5 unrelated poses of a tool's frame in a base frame.
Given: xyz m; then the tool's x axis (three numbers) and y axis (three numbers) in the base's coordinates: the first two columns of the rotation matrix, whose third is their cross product.
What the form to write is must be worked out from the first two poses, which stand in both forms.
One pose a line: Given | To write
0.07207 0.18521 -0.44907 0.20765 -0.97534 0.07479 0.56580 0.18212 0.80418 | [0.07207 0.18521 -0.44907], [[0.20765 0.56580 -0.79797], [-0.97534 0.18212 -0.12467], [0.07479 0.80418 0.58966]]
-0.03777 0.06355 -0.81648 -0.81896 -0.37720 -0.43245 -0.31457 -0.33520 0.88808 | [-0.03777 0.06355 -0.81648], [[-0.81896 -0.31457 -0.47994], [-0.37720 -0.33520 0.86334], [-0.43245 0.88808 0.15586]]
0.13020 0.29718 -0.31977 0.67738 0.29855 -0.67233 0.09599 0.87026 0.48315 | [0.13020 0.29718 -0.31977], [[0.67738 0.09599 0.72935], [0.29855 0.87026 -0.39181], [-0.67233 0.48315 0.56084]]
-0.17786 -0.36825 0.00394 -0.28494 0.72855 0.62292 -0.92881 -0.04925 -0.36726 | [-0.17786 -0.36825 0.00394], [[-0.28494 -0.92881 -0.23689], [0.72855 -0.04925 -0.68322], [0.62292 -0.36726 0.69072]]
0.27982 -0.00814 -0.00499 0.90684 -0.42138 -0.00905 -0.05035 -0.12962 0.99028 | [0.27982 -0.00814 -0.00499], [[0.90684 -0.05035 -0.41846], [-0.42138 -0.12962 -0.89757], [-0.00905 0.99028 -0.13876]]
